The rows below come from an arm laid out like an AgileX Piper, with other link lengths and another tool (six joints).
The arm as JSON. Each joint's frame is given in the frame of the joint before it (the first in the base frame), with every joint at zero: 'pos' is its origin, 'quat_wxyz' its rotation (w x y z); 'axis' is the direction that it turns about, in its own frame. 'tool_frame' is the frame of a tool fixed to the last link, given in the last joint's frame.
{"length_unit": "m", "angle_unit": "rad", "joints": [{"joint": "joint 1", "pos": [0.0, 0.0, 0.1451], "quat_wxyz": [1.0, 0.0, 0.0, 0.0], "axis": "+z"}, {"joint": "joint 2", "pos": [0.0, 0.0, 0.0], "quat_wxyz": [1.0, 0.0, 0.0, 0.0], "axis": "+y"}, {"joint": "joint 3", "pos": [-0.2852, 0.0, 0.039], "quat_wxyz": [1.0, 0.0, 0.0, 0.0], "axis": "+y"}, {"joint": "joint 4", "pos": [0.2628, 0.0, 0.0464], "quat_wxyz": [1.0, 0.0, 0.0, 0.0], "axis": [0.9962, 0.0, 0.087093]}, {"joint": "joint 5", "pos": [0.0, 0.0, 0.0], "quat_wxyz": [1.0, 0.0, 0.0, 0.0], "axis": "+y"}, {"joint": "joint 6", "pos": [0.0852, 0.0, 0.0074], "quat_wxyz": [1.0, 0.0, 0.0, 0.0], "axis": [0.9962, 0.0, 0.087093]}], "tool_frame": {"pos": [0.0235, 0.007, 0.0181], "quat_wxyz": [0.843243, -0.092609, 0.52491, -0.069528]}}
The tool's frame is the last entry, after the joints.
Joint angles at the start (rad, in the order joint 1, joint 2, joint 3, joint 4, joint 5, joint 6):
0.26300, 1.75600, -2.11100, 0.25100, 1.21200, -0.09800
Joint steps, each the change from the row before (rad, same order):
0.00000, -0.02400, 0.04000, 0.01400, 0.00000, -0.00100
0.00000, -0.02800, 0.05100, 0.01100, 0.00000, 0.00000
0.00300, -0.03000, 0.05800, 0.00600, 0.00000, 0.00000
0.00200, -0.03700, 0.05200, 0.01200, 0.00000, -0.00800
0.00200, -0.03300, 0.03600, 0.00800, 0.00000, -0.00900
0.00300, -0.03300, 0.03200, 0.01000, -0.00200, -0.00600
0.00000, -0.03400, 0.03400, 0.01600, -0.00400, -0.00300
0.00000, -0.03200, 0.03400, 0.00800, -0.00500, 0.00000
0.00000, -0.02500, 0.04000, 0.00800, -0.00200, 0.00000
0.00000, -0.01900, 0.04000, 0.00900, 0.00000, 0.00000
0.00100, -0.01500, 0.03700, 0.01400, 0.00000, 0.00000
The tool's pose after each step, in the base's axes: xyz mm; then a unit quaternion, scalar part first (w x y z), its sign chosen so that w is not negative. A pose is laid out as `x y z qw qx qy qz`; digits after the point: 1 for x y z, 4 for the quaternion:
380.5 137.6 489.2 0.5377 -0.2458 0.7890 0.1671
374.1 136.9 484.4 0.5280 -0.2444 0.7947 0.1728
366.9 136.8 477.8 0.5159 -0.2446 0.8017 0.1769
356.8 136.1 475.7 0.5095 -0.2475 0.8036 0.1827
347.3 135.1 476.8 0.5083 -0.2516 0.8023 0.1862
337.5 134.6 479.0 0.5093 -0.2542 0.7996 0.1912
327.8 133.3 481.1 0.5109 -0.2533 0.7972 0.1984
319.1 131.5 482.0 0.5120 -0.2516 0.7961 0.2021
312.8 130.5 478.0 0.5064 -0.2500 0.7991 0.2060
308.0 130.0 471.8 0.4974 -0.2482 0.8042 0.2106
304.0 130.5 465.3 0.4877 -0.2459 0.8089 0.2177

